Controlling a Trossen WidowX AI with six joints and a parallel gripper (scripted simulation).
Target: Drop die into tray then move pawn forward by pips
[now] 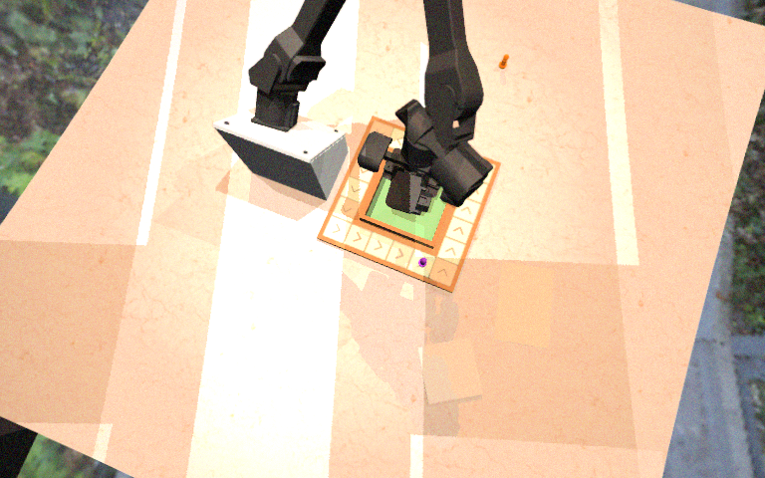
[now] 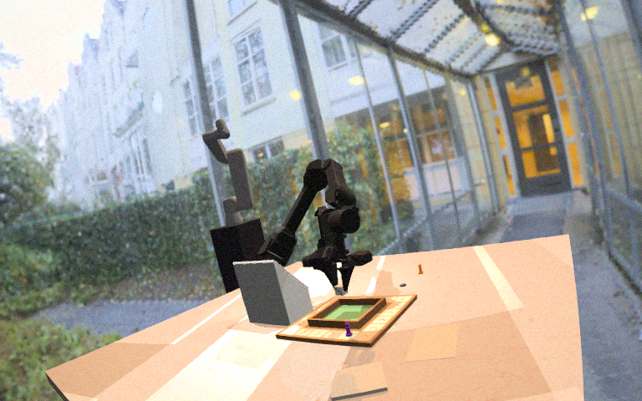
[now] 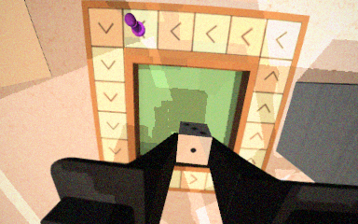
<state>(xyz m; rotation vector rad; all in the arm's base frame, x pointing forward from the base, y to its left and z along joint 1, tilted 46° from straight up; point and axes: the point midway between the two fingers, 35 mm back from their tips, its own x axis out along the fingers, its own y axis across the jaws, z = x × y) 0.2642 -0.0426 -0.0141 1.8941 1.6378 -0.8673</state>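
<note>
My gripper tip is now 120 mm to the left of the purple pawn, 60 mm short of it and 60 mm above it. Also, from my gripper tip: dark disc 250 mm to the left, 90 mm below, 90 mm ahead; then green tray 80 mm below; then white die right at my gripper tip.
</note>
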